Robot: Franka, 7 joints.
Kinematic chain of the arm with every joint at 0, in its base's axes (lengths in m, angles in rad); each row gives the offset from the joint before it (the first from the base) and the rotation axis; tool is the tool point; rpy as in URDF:
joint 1: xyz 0 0 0.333 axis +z
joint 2: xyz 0 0 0 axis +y
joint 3: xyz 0 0 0.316 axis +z
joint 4: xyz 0.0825 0 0 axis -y
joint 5: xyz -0.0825 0 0.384 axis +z
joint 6: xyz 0 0 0 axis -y
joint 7: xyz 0.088 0 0 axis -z
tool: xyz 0 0 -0.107 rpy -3.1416 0 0
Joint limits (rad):
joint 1: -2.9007..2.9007
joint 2: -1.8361..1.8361
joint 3: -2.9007..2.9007
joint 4: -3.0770..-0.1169
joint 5: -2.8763..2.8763
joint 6: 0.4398..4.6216
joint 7: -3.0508..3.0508
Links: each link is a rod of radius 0.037 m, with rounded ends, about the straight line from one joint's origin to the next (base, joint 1, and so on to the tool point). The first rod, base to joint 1, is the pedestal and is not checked.
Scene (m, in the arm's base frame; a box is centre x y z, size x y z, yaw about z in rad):
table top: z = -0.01
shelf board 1: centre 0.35 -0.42 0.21 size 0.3 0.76 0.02 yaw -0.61
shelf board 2: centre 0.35 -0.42 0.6 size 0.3 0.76 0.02 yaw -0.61
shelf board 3: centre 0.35 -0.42 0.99 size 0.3 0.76 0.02 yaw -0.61
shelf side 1: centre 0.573 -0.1 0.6 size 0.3 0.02 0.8 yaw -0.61
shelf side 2: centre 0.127 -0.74 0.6 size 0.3 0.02 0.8 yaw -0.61
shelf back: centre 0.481 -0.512 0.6 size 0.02 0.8 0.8 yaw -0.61
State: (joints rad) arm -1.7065 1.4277 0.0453 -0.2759 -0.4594 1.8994 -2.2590
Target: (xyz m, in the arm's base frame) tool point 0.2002 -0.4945 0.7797
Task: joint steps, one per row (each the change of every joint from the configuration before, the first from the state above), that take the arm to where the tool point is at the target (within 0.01 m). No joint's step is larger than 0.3 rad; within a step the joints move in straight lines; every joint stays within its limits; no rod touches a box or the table.
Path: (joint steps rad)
1: -0.0402 -0.2434 -0.0239 -0.0869 0.0087 -0.1632 0.0489
2: -0.0402 -0.2433 -0.0240 -0.0869 0.0087 -0.1631 0.0489
3: -0.0402 -0.2434 -0.0239 -0.0870 0.0087 -0.1632 0.0488
4: -0.0402 -0.2433 -0.0240 -0.0869 0.0088 -0.1631 0.0489
5: 0.1609 -0.1459 0.0210 -0.1323 0.0539 -0.2690 -0.0652
6: 0.1608 -0.1459 0.0211 -0.1322 0.0540 -0.2690 -0.0651
7: 0.1609 -0.1459 0.0210 -0.1323 0.0539 -0.2690 -0.0652
8: 0.0520 0.1497 0.0512 0.2259 -0.0145 0.0759 0.0000
9: 0.0520 0.1497 0.0512 0.2259 -0.0145 0.0758 0.0000
10: 0.0520 0.1497 0.0512 0.2258 -0.0145 0.0759 0.0000
11: 0.0520 0.1497 0.0512 0.2259 -0.0145 0.0759 0.0000

